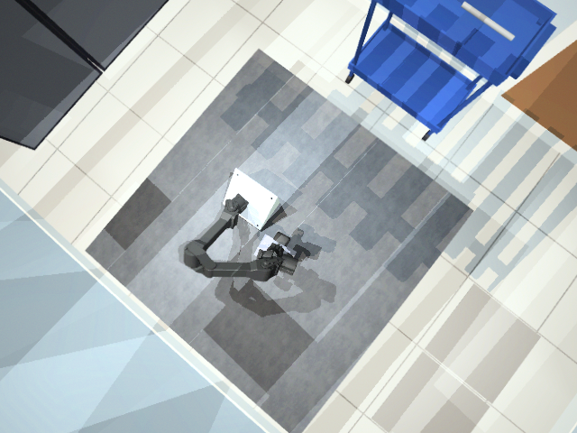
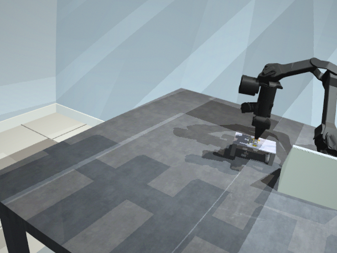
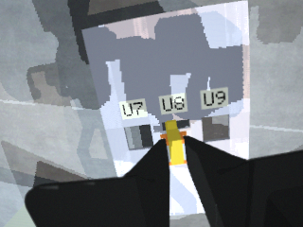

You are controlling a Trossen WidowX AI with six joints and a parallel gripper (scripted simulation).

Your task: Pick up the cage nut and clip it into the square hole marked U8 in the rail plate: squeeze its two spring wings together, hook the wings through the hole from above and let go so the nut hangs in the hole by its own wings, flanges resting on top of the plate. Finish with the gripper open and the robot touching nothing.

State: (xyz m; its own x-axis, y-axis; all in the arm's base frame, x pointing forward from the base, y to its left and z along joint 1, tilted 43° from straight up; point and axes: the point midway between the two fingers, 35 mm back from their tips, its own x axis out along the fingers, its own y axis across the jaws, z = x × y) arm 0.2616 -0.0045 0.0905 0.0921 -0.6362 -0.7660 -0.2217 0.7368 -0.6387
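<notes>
Now: the cage nut 10 mm below my gripper tip.
</notes>
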